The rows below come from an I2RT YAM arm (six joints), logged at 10 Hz.
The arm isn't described. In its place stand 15 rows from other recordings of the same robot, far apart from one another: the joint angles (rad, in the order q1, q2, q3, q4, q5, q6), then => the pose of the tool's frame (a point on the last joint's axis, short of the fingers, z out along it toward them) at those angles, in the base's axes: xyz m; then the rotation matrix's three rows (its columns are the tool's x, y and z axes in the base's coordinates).
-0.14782 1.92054 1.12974 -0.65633 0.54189 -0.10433 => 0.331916, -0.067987, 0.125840; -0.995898, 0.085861, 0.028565; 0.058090, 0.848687, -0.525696; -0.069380, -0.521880, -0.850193
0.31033 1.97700 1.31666 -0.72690 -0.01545 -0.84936 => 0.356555, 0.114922, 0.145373; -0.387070, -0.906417, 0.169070; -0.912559, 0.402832, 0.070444; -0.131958, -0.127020, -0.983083
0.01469 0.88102 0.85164 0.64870 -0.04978 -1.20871 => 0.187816, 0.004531, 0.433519; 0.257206, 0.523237, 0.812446; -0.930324, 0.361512, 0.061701; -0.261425, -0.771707, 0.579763
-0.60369 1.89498 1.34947 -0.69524 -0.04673 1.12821 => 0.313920, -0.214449, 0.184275; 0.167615, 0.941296, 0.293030; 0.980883, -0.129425, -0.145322; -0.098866, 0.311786, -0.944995
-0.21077 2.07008 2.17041 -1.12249 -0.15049 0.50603 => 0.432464, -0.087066, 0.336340; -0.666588, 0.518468, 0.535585; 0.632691, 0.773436, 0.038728; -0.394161, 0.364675, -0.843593
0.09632 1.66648 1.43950 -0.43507 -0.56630 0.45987 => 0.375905, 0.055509, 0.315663; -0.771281, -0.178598, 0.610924; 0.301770, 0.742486, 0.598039; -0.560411, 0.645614, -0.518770
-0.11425 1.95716 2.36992 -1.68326 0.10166 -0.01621 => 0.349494, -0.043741, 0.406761; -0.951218, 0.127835, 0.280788; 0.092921, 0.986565, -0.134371; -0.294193, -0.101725, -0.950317
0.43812 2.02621 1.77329 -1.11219 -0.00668 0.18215 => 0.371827, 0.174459, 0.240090; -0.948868, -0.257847, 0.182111; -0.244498, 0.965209, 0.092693; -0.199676, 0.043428, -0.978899
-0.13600 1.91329 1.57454 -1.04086 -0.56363 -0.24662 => 0.378531, -0.032603, 0.235146; -0.946707, -0.223865, 0.231583; -0.078738, 0.858019, 0.507546; -0.312325, 0.462263, -0.829919
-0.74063 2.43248 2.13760 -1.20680 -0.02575 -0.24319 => 0.354725, -0.323064, 0.162288; -0.876727, 0.476111, 0.068326; 0.475384, 0.879346, -0.027581; -0.073214, 0.008300, -0.997282
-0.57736 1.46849 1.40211 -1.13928 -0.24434 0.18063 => 0.239512, -0.145740, 0.318351; -0.687795, 0.590388, 0.422351; 0.656065, 0.754582, 0.013595; -0.310672, 0.286440, -0.906330
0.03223 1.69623 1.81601 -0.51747 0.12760 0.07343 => 0.389824, 0.008036, 0.421938; -0.379787, 0.113468, 0.918088; 0.060561, 0.993370, -0.097720; -0.923089, 0.018487, -0.384141
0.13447 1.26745 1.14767 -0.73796 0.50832 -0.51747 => 0.260276, 0.017727, 0.316249; -0.749545, -0.198366, 0.631532; -0.537477, 0.739271, -0.405706; -0.386395, -0.643529, -0.660734
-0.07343 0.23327 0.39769 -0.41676 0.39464 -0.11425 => 0.097233, -0.020877, 0.247140; -0.297424, 0.407773, 0.863285; -0.083644, 0.889598, -0.449020; -0.951075, -0.205758, -0.230480
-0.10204 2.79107 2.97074 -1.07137 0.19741 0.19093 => 0.563025, -0.064670, 0.222226; -0.717815, 0.365291, 0.592709; 0.260560, 0.930389, -0.257847; -0.645639, -0.030650, -0.763027
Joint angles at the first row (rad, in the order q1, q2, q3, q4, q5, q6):
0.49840 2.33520 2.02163 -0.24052 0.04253 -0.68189
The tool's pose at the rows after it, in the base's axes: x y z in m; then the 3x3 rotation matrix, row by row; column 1 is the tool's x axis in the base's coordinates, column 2 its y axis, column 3 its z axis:
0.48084, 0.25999, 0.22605; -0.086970, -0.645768, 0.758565; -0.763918, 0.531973, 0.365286; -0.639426, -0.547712, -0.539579
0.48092, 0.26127, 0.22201; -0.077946, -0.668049, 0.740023; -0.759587, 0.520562, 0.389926; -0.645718, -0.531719, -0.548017
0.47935, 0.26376, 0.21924; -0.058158, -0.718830, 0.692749; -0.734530, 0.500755, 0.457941; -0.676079, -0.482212, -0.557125
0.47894, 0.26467, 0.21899; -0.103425, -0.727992, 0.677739; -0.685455, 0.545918, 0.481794; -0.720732, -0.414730, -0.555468
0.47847, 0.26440, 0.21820; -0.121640, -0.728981, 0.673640; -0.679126, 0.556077, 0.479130; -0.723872, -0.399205, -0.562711
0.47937, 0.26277, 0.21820; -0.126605, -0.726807, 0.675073; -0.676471, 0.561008, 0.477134; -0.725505, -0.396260, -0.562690
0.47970, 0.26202, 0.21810; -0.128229, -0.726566, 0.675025; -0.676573, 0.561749, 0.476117; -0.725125, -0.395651, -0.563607
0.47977, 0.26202, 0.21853; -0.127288, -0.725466, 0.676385; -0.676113, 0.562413, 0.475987; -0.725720, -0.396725, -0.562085
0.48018, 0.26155, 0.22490; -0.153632, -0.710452, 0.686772; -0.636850, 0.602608, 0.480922; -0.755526, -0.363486, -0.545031
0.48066, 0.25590, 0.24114; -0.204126, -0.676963, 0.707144; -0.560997, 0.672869, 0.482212; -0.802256, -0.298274, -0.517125
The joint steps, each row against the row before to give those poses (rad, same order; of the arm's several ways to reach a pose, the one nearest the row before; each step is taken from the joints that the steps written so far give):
-0.00001 0.00077 0.00001 -0.01564 -0.00076 0.00038
0.00000 0.00722 -0.00004 -0.00228 -0.03052 0.00000
0.00002 0.00385 0.00004 -0.00878 -0.08239 0.01412
-0.00002 0.00074 -0.00004 0.00116 -0.02824 0.07858
0.00001 -0.00002 -0.00001 -0.00878 0.00039 0.01717
-0.00343 0.00002 0.00002 -0.00001 -0.00038 0.00381
-0.00152 0.00001 0.00002 -0.00116 -0.00038 0.00001
-0.00001 -0.00040 0.00035 0.00117 0.00075 -0.00001
-0.00114 -0.00724 0.00533 0.00803 -0.00037 0.05456
-0.00954 -0.02439 0.01034 -0.00155 0.00038 0.09727

